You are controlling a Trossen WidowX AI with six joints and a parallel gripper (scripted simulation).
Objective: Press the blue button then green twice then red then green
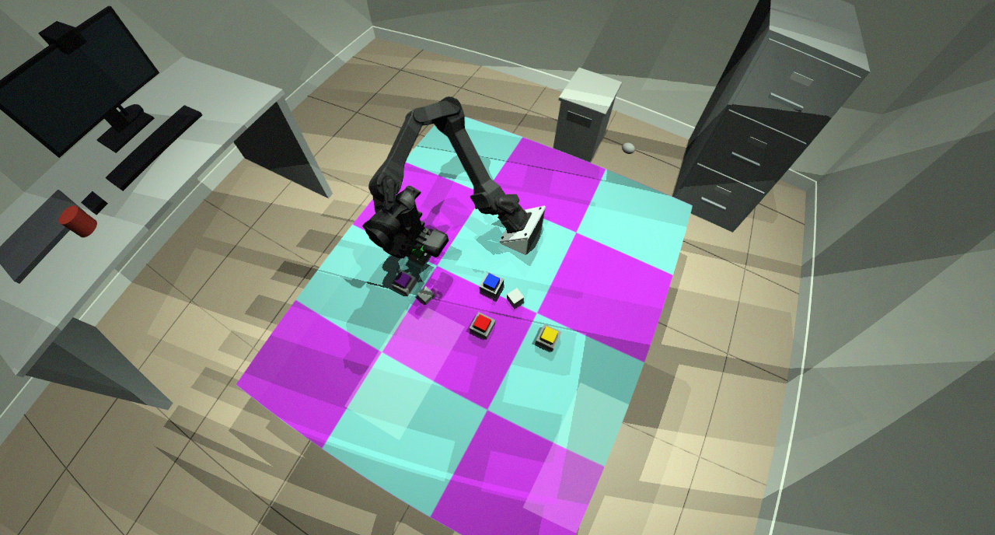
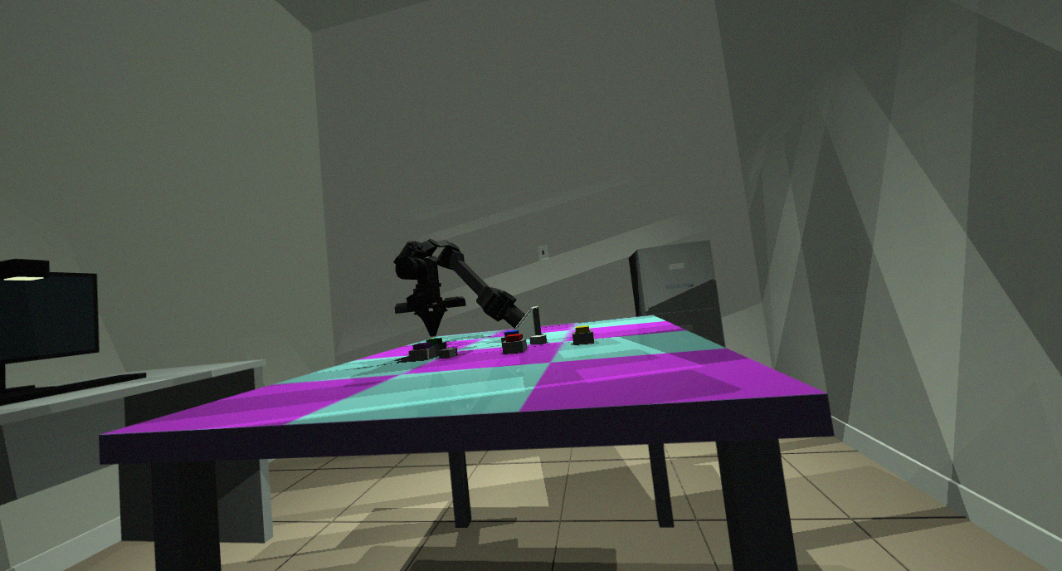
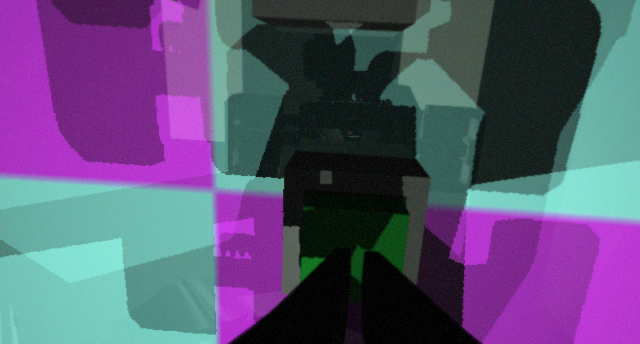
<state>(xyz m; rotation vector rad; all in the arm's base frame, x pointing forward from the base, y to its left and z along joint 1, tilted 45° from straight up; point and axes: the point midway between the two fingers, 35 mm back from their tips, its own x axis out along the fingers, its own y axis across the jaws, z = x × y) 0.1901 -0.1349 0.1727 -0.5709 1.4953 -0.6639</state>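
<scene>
My gripper tip is 1 cm above the green button. Round my gripper tip: purple button: 9 cm ahead, 1 cm to the left, 1 cm below; then blue button: 22 cm to the left, 1 cm below; then grey block: 10 cm ahead, 8 cm to the left, 4 cm below.
</scene>
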